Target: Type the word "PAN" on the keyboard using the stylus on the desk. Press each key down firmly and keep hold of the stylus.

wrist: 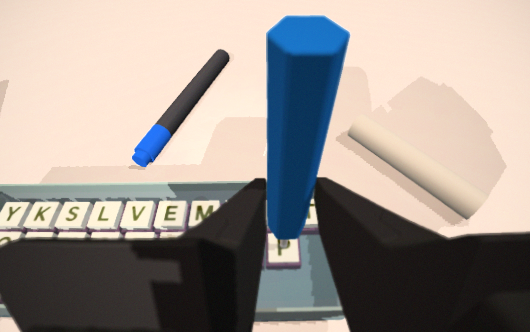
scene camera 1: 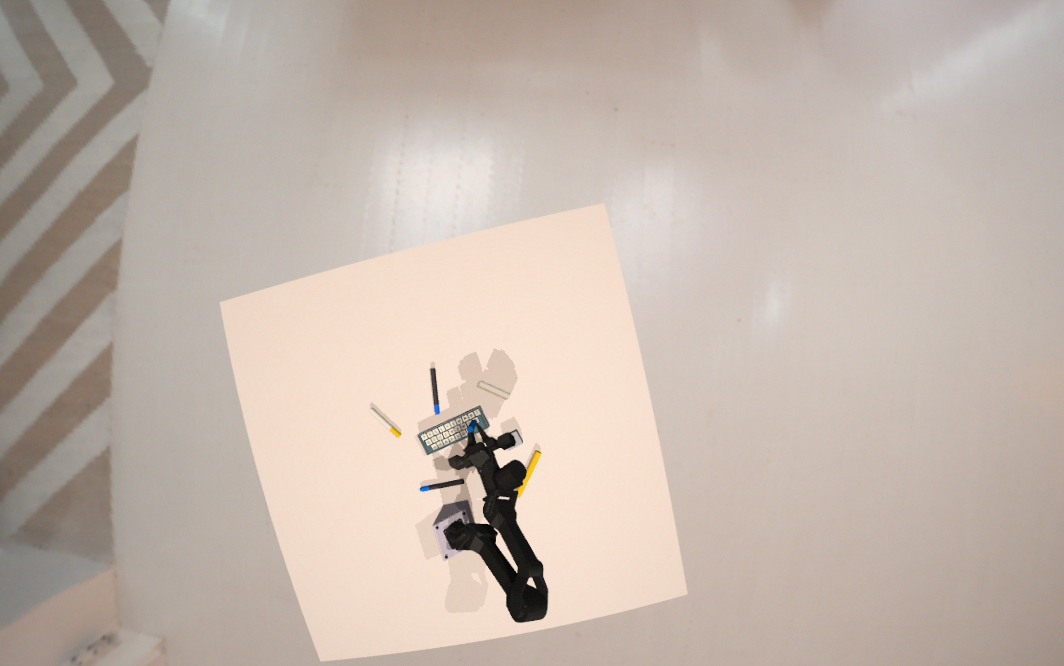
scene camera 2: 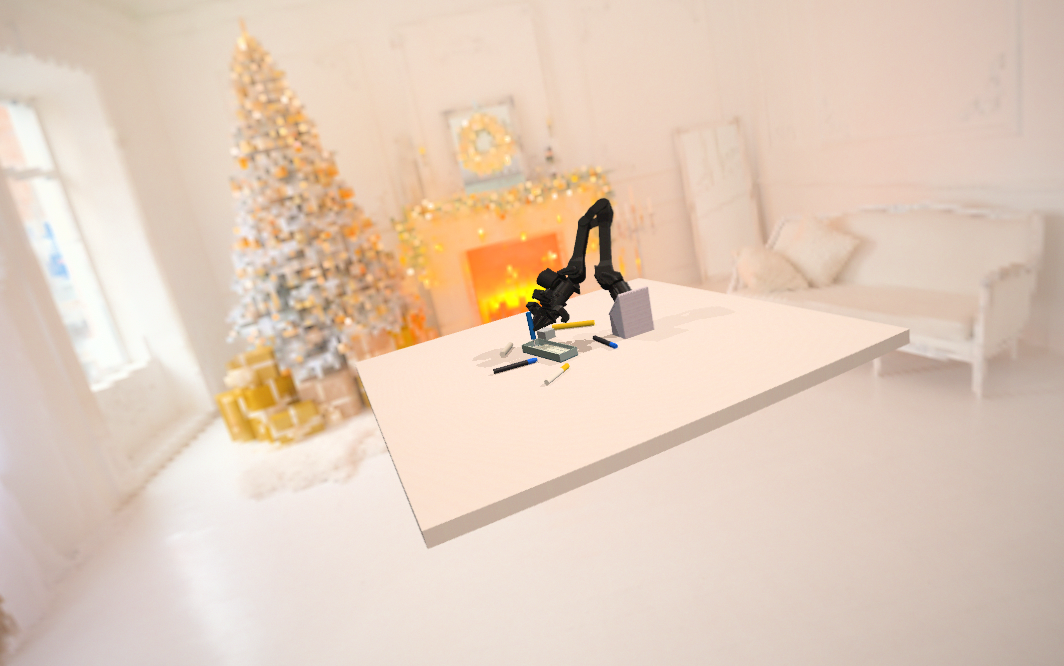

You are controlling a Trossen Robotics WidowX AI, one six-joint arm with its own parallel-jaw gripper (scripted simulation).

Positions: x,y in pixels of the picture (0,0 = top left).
My gripper shows in the wrist view, in scene camera 1 (pixel 473 424) and in scene camera 2. The same spot on my gripper: (scene camera 2: pixel 542 318) is (wrist: pixel 185 231).
